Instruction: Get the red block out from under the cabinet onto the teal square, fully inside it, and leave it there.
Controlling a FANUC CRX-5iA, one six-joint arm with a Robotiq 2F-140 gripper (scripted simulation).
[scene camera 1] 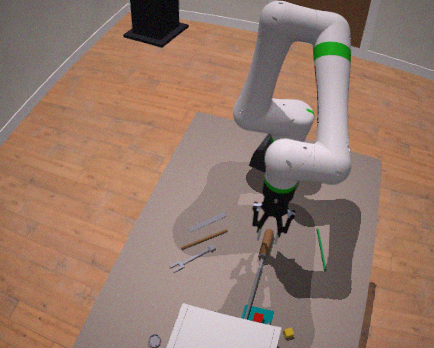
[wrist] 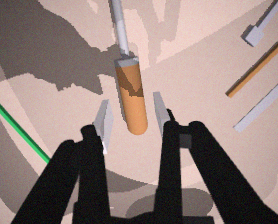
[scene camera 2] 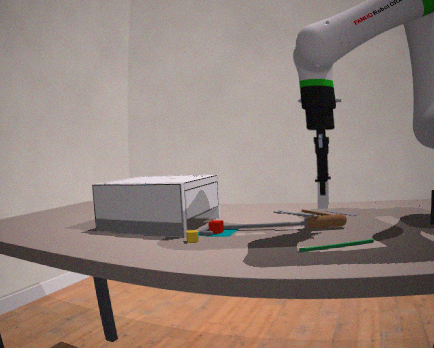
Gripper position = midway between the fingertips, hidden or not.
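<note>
Scene camera 2 shows my gripper [scene camera 2: 323,206] together with a long-handled tool [scene camera 2: 338,220]. In the wrist view, my gripper [wrist: 132,105] is visible.
</note>
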